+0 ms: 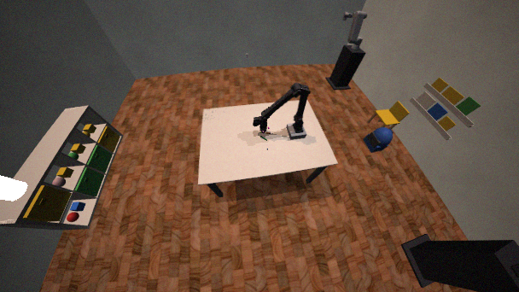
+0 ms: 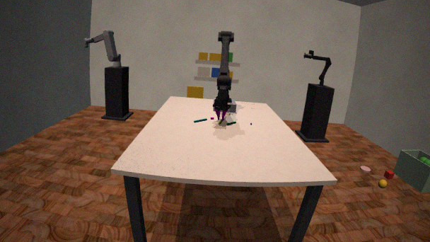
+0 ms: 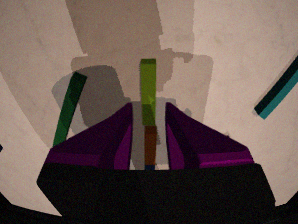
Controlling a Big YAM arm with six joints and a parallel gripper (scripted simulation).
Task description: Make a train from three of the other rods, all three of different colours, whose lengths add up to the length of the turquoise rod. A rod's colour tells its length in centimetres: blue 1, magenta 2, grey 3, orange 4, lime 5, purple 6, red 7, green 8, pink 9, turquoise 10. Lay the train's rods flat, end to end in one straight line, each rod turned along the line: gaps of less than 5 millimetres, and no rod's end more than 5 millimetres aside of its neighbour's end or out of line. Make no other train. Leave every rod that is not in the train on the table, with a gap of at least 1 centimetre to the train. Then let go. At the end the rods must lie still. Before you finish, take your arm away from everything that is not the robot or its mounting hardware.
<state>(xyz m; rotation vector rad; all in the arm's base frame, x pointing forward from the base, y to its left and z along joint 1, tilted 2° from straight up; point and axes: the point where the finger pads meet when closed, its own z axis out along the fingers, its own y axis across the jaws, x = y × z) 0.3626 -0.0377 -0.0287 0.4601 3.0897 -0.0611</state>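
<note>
Now: the lime rod 2 cm below my hand. The rest, counted from my hand: magenta rod 7 cm behind, 5 cm to the right, 2 cm below; then orange rod 5 cm behind, 1 cm to the left, 2 cm below; then green rod 1 cm ahead, 7 cm to the left, 2 cm below.
</note>
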